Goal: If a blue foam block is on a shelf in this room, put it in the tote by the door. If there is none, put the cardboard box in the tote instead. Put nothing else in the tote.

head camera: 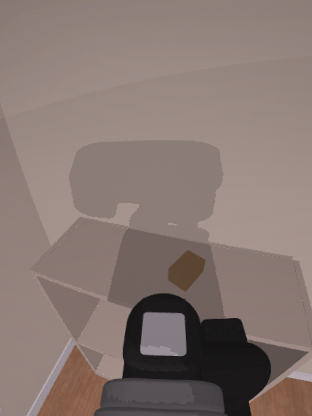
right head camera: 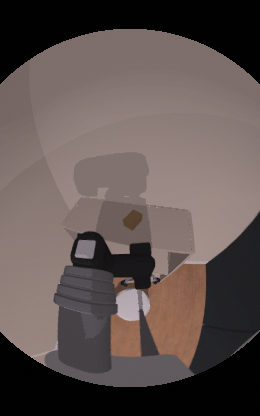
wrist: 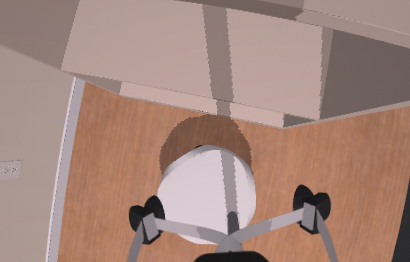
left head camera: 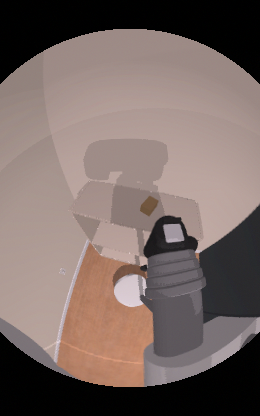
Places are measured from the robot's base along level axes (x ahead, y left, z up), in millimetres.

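Pixels of known places: gripper, between the fingertips: [wrist: 228, 206]; robot's base, origin of its link: [right head camera: 131, 303] [wrist: 209, 189] [left head camera: 131, 289].
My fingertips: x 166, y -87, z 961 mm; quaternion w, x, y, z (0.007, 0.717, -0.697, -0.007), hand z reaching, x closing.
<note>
For each thing: its top centre in the pictures, then the offset to it from my fingertips. "spot": a spot on its surface instead.
- brown block-like box, centre of its top: [head camera: 187, 264] [right head camera: 132, 216] [left head camera: 149, 202] 122 mm up, 313 mm ahead, 24 mm left
- pale shelf unit, a spot on its surface: [head camera: 265, 285] [right head camera: 172, 224] [left head camera: 184, 212] spot: 72 mm up, 278 mm ahead, 199 mm right
A brown block-like box [head camera: 186, 271] [left head camera: 149, 205] [right head camera: 132, 220] lies on top of the pale shelf unit [head camera: 265, 285] [left head camera: 180, 212] [right head camera: 172, 222] [wrist: 150, 55], in shadow. It does not show in the wrist view. My gripper [right head camera: 140, 281] [wrist: 228, 206] is open, its two fingertips wide apart with nothing between them. It hangs in front of the shelf unit, apart from the box. In the head view my wrist hides the fingers and part of the unit's front. No blue foam block or tote shows in these views.
A white round thing [left head camera: 131, 290] [right head camera: 132, 305] [wrist: 195, 190] stands on the wood floor in front of the shelf unit, below my gripper. A wall with a white baseboard [wrist: 67, 165] runs along the left. A large dark surface [left head camera: 232, 265] [right head camera: 232, 290] is at the right.
</note>
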